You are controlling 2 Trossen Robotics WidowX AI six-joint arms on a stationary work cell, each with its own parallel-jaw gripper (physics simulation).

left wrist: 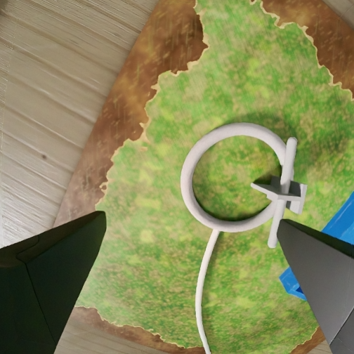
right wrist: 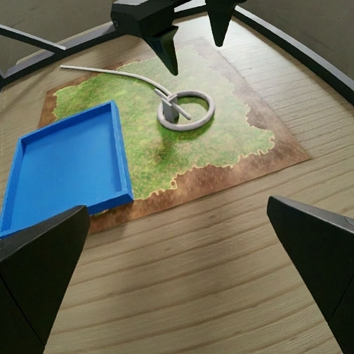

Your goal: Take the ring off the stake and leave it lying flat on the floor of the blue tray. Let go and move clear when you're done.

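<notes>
A light grey ring [left wrist: 187, 180] [right wrist: 185, 127] lies low around the upright grey stake [left wrist: 295, 192] [right wrist: 171, 111], which has a thin crossbar. The blue tray [right wrist: 75, 160] shows a bare floor with low walls; part of the tray [left wrist: 346, 220] also shows at the right edge of the left wrist view. My left gripper [left wrist: 194, 223] [right wrist: 197, 59] is open above the ring and stake, its right fingertip near the crossbar's lower end in its own view. My right gripper [right wrist: 179, 209] is open, apart from ring and tray.
A green and brown mat [left wrist: 165, 45] [right wrist: 270, 155] lies under the stake. A thin white cord [left wrist: 200, 295] [right wrist: 125, 74] curves across it to the ring's edge. The tray overlaps one side of the mat. Dark frame rails [right wrist: 295, 60] border the wooden table.
</notes>
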